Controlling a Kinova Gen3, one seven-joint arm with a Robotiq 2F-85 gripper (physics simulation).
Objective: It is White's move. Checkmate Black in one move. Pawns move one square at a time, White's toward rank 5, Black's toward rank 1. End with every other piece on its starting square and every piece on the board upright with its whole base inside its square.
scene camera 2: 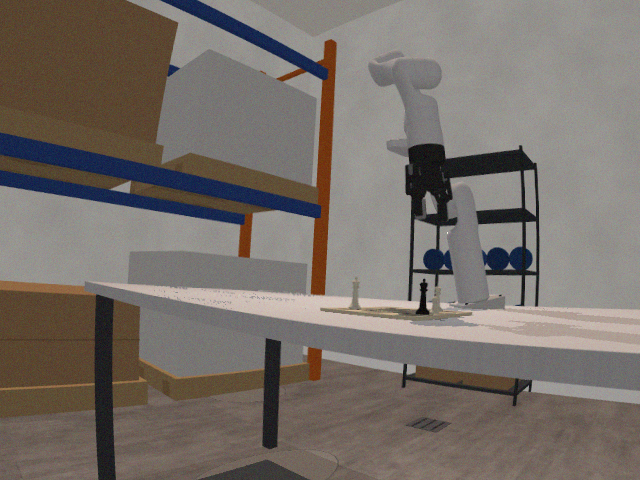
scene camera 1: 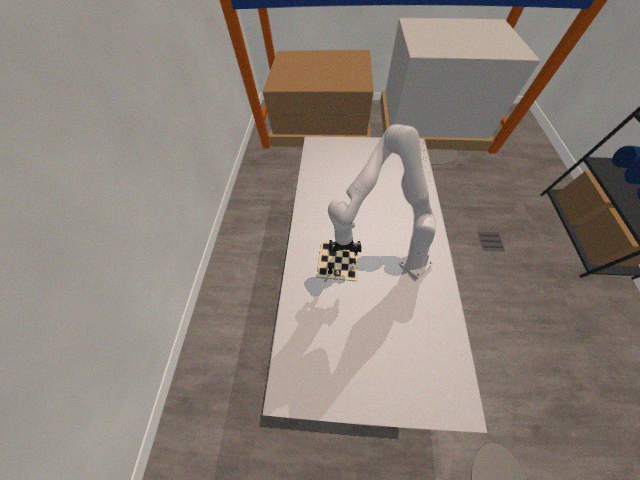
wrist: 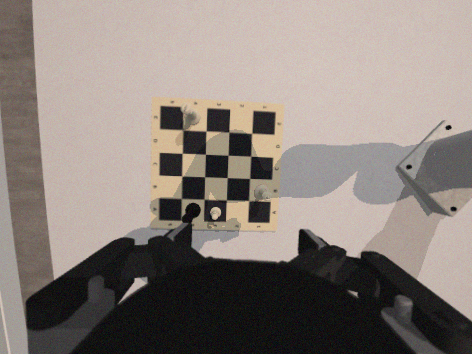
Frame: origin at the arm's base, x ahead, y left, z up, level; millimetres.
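Seen in the pictures: gripper, between the fingertips: (scene camera 2: 432,220) (scene camera 1: 345,254) (wrist: 244,238); arm's base, origin of its link: (scene camera 2: 473,299) (scene camera 1: 416,261) (wrist: 450,162).
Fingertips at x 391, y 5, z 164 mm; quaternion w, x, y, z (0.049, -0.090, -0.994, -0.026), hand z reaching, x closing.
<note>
Pixels of each thing's top centre, then the offset from my fingertips to it. Level surfaces: height alone.
- chessboard, centre of its top: (wrist: 216,166) (scene camera 2: 399,310) (scene camera 1: 338,259) 55 mm right, 22 mm ahead, 180 mm down
- black king, centre of its top: (wrist: 185,221) (scene camera 2: 424,278) (scene camera 1: 330,267) 12 mm left, 72 mm ahead, 116 mm down
- small-topped white piece, centre of its top: (wrist: 214,217) (scene camera 2: 435,296) 22 mm left, 35 mm ahead, 148 mm down
- tall white piece, centre of its top: (wrist: 184,106) (scene camera 2: 356,276) 141 mm right, 49 mm ahead, 116 mm down
- table, height of its surface: 185 mm down
The chessboard (scene camera 1: 318,262) (scene camera 2: 379,313) (wrist: 155,176) lies on the table. In the wrist view, a black king (wrist: 192,210) (scene camera 2: 423,298) (scene camera 1: 330,270) stands in the bottom row, second column from the left. A small-topped white piece (wrist: 215,213) (scene camera 2: 436,301) stands beside it in the third column. Another white piece (wrist: 262,192) stands in the rightmost column, second row from the bottom. A tall white piece (wrist: 191,116) (scene camera 2: 355,294) stands in the top row, second column. Exact white types are unclear. All look upright. My gripper (scene camera 1: 345,251) (scene camera 2: 432,217) (wrist: 244,238) is open and empty, high above the board.
The arm's base (scene camera 1: 416,268) (scene camera 2: 491,301) (wrist: 425,172) stands on the table (scene camera 1: 382,361) to the right of the board in the wrist view. A pallet rack (scene camera 1: 242,67) (scene camera 2: 324,155) with boxes and a black shelf unit (scene camera 1: 566,238) (scene camera 2: 537,206) stand beyond the table.
</note>
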